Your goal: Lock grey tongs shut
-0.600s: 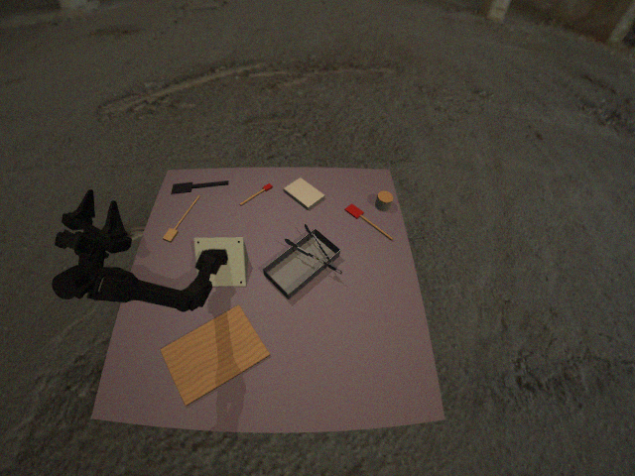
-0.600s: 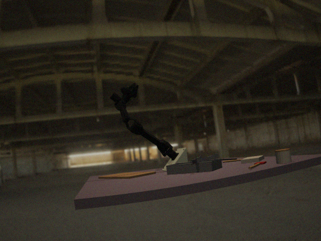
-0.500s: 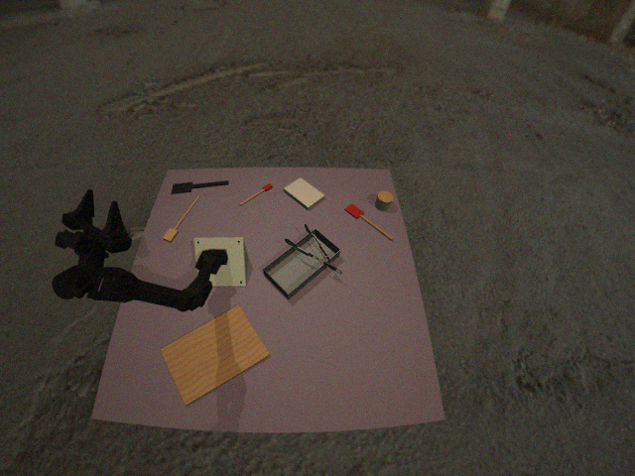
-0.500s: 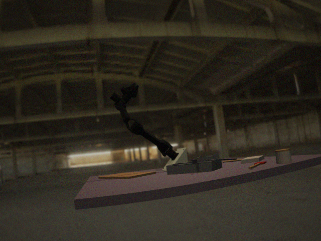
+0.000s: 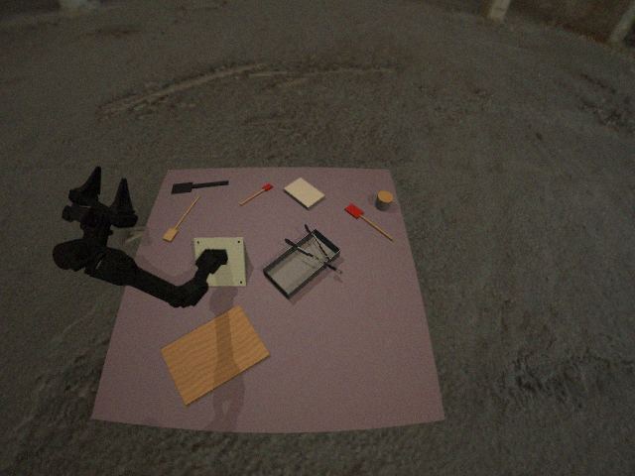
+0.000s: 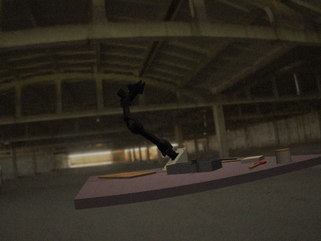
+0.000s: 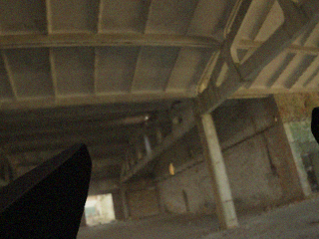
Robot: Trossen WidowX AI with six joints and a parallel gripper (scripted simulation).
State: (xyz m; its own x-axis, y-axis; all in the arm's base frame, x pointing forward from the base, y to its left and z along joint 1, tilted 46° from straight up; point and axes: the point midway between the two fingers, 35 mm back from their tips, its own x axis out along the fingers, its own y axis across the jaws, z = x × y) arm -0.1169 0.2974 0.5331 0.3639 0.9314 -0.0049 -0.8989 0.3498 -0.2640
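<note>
My gripper tip is 640 mm above the yellow piece, 510 mm short of it and 150 mm to the right of it. From my gripper tip the other things lie so: grey roasting tin 680 mm below, 450 mm ahead, 160 mm to the left; then black spatula 700 mm below, 660 mm to the left, 130 mm behind; then wooden board 700 mm below, 220 mm to the right, 100 mm ahead.
</note>
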